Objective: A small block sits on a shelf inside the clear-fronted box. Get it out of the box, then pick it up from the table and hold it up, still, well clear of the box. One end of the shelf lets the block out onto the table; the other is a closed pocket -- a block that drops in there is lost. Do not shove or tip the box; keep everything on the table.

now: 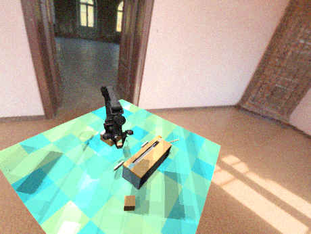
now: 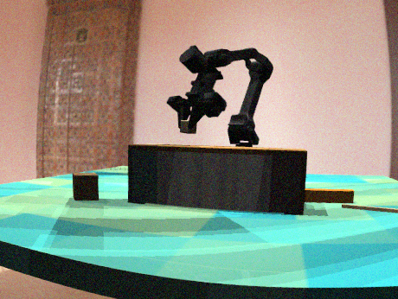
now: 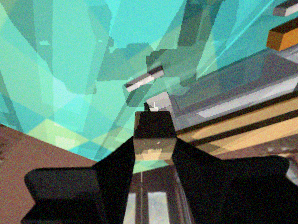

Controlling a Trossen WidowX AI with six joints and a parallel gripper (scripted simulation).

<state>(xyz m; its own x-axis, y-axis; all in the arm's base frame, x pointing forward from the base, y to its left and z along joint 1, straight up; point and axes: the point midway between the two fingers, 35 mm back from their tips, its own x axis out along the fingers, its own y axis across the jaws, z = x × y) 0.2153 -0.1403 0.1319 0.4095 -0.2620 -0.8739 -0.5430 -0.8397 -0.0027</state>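
The tan block lies 10 mm behind my gripper tip and 10 mm to the left of it. Round my gripper tip: box: 130 mm ahead, 130 mm to the left, 110 mm below; then brown cube: 230 mm ahead, 190 mm to the right, 140 mm below; then orange bar: 90 mm ahead, 340 mm to the left, 160 mm below.
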